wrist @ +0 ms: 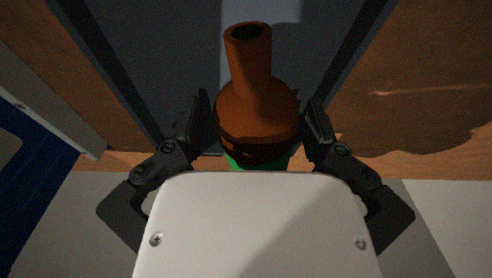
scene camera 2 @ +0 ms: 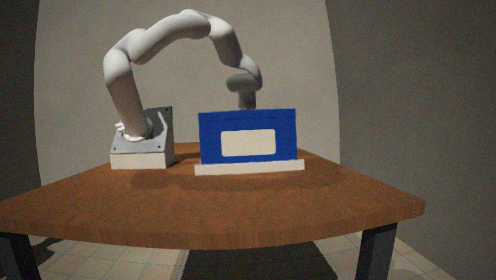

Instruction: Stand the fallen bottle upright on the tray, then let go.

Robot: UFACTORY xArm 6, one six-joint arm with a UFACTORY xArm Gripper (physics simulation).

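Places are measured from the arm's base along level axes (x ahead, y left, z up), in centimetres.
Pixels of known places: gripper, fingertip midpoint: (wrist: pixel 253 109); arm's base, link origin: (scene camera 2: pixel 138 130).
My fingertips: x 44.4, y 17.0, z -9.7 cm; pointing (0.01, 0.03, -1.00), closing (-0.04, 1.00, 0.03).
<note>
Ahead of a thing's pixels: the offset from my fingertips to its top centre. "*": to the spot under its first point. Level surfaces: height alone.
In the wrist view, the orange-brown bottle {dx +1.7, dy +0.4, dz +3.9 cm} (wrist: pixel 257 107) lies on its side on the grey tray {* dx -3.2, dy -6.6, dz -3.5 cm} (wrist: pixel 170 45), its neck pointing to the top of the view and its mouth visible. A dark band of shadow crosses its body. Part of its green label shows, and its base end is hidden behind the gripper's white housing. My gripper (wrist: pixel 253 109) is open, with one black finger on each side of the bottle's body and a small gap on both sides. In scene camera 2 the fingers, bottle and tray are hidden behind the blue bin.
The blue bin {dx -4.4, dy -29.9, dz +13.5 cm} (scene camera 2: pixel 210 142) (wrist: pixel 35 145) stands beside the tray behind a pale strip (scene camera 2: pixel 250 168) (wrist: pixel 62 102). The wooden table {dz -4.1 cm} (scene camera 2: pixel 215 210) (wrist: pixel 425 45) ends just past the bottle's base end. The arm's base (scene camera 2: pixel 137 160) stands left of the bin in scene camera 2.
</note>
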